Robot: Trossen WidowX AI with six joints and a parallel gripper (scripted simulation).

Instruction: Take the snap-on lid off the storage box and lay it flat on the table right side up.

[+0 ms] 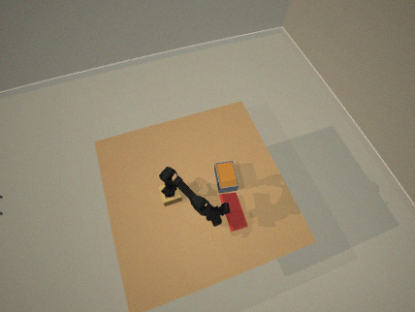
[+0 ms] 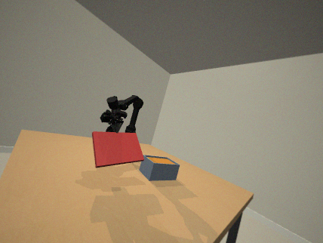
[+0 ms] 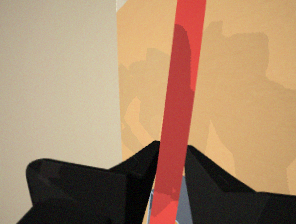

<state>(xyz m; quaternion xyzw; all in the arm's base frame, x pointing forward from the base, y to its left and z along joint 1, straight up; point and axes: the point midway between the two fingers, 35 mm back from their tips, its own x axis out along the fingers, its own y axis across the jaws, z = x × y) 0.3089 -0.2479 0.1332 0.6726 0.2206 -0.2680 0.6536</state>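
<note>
The red lid lies 60 mm ahead of my gripper tip, 10 mm to the left of it and 50 mm below it. Round my gripper tip: blue storage box: 90 mm ahead, 300 mm to the left, 150 mm below.
</note>
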